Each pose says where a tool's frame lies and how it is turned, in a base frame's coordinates. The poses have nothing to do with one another.
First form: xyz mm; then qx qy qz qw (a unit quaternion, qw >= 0).
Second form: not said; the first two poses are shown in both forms.
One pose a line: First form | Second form
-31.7 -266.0 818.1 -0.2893 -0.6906 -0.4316 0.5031 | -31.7 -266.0 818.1 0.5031 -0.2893 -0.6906 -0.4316
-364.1 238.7 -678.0 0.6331 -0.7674 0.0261 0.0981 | -364.1 238.7 -678.0 0.0981 0.6331 -0.7674 0.0261
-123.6 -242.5 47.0 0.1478 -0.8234 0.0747 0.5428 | -123.6 -242.5 47.0 0.5428 0.1478 -0.8234 0.0747
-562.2 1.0 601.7 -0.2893 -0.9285 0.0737 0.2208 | -562.2 1.0 601.7 0.2208 -0.2893 -0.9285 0.0737
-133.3 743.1 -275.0 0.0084 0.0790 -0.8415 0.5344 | -133.3 743.1 -275.0 0.5344 0.0084 0.0790 -0.8415
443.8 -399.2 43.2 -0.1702 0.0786 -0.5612 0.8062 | 443.8 -399.2 43.2 0.8062 -0.1702 0.0786 -0.5612
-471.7 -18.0 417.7 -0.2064 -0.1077 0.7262 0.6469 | -471.7 -18.0 417.7 0.6469 -0.2064 -0.1077 0.7262
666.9 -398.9 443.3 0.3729 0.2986 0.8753 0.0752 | 666.9 -398.9 443.3 0.0752 0.3729 0.2986 0.8753
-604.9 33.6 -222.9 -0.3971 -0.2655 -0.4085 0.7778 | -604.9 33.6 -222.9 0.7778 -0.3971 -0.2655 -0.4085
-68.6 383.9 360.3 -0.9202 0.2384 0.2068 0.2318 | -68.6 383.9 360.3 0.2318 -0.9202 0.2384 0.2068
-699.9 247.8 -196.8 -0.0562 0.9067 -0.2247 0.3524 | -699.9 247.8 -196.8 0.3524 -0.0562 0.9067 -0.2247
